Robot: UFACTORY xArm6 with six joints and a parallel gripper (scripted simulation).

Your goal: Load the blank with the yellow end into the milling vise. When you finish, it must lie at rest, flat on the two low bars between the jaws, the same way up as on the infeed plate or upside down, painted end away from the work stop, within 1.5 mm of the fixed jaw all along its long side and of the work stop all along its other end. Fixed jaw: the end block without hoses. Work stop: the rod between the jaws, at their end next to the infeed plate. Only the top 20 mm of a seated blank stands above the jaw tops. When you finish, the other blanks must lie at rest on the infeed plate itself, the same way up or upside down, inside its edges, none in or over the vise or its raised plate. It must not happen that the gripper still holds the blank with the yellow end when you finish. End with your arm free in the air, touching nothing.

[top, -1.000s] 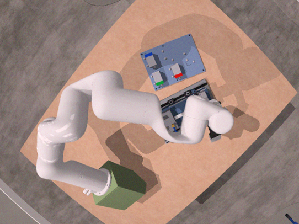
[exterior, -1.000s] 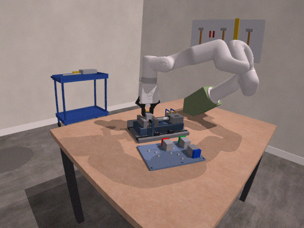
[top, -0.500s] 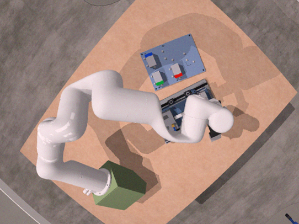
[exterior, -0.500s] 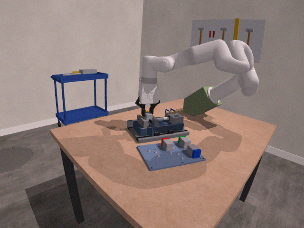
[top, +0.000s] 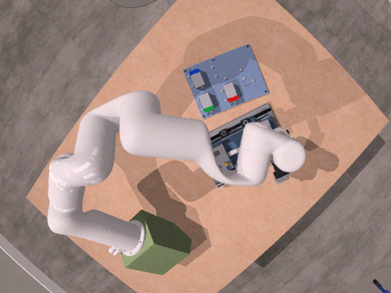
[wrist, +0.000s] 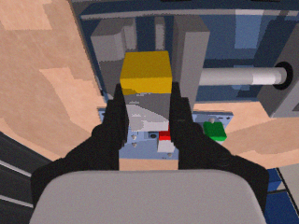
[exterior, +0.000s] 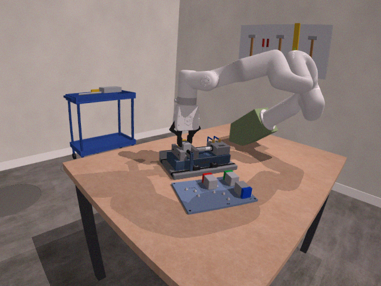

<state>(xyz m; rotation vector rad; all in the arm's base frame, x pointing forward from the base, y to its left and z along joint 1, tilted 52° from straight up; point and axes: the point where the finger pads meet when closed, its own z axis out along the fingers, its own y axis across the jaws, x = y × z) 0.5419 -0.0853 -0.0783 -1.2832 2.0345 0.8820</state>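
My hand is 2 cm above the yellow-ended blank. Also, from my hand: hosed block 16 cm behind, 6 cm to the left, 5 cm below; then fixed jaw 5 cm below, 3 cm ahead, 1 cm to the right; then moving jaw 5 cm below, 3 cm behind, 1 cm to the left.
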